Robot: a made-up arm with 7 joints. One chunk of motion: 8 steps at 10 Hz.
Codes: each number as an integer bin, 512 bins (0 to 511) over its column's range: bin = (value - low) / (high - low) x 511, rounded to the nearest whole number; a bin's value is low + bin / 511 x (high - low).
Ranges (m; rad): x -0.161..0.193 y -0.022..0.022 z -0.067..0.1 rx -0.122..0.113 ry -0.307..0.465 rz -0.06..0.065
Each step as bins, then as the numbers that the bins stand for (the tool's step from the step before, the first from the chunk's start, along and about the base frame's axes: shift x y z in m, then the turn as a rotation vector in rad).
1 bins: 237 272 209 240 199 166
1 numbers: 0.00318 0.00142 0.00130 -0.01163 -0.00636 -0.01939
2 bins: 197 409 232 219 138 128
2 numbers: -0.02453 0.01322 0.00882 -0.02129 -0.09851 -0.02869
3 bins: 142 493 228 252 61 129
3 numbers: -0.06263 0.02045 0.00751 -0.00611 -0.21484 -0.02844
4 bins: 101 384 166 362 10 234
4 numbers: -0.09103 0.01106 -0.01275 0.04448 -0.29189 -0.00276
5 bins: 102 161 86 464 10 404
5 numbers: -0.09034 -0.00814 -0.03889 0.09139 -0.29189 0.03883
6 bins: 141 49 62 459 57 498
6 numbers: -0.06332 -0.01778 -0.04674 0.08909 -0.22089 0.06182
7 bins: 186 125 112 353 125 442
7 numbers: -0.03215 -0.01124 -0.03040 0.04034 -0.11815 0.04812
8 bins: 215 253 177 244 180 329
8 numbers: -0.01206 -0.00022 -0.00915 -0.00979 -0.03506 0.02048
